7 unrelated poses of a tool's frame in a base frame.
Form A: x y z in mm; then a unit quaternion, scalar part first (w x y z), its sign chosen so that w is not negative.
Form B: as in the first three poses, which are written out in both.
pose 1, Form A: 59.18 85.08 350.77 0.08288 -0.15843 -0.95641 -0.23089
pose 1, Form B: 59.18 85.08 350.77 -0.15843 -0.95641 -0.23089 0.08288
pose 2, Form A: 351.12 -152.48 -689.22 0.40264 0.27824 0.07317 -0.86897
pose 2, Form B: 351.12 -152.48 -689.22 0.27824 0.07317 -0.86897 0.40264
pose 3, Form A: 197.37 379.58 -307.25 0.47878 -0.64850 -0.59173 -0.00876
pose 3, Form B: 197.37 379.58 -307.25 -0.64850 -0.59173 -0.00876 0.47878
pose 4, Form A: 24.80 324.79 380.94 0.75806 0.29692 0.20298 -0.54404
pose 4, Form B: 24.80 324.79 380.94 0.29692 0.20298 -0.54404 0.75806
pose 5, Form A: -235.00 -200.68 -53.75 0.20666 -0.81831 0.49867 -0.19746
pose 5, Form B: -235.00 -200.68 -53.75 -0.81831 0.49867 -0.19746 0.20666
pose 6, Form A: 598.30 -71.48 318.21 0.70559 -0.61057 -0.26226 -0.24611
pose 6, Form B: 598.30 -71.48 318.21 -0.61057 -0.26226 -0.24611 0.70559
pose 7, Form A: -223.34 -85.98 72.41 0.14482 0.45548 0.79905 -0.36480
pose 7, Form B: -223.34 -85.98 72.41 0.45548 0.79905 -0.36480 0.14482
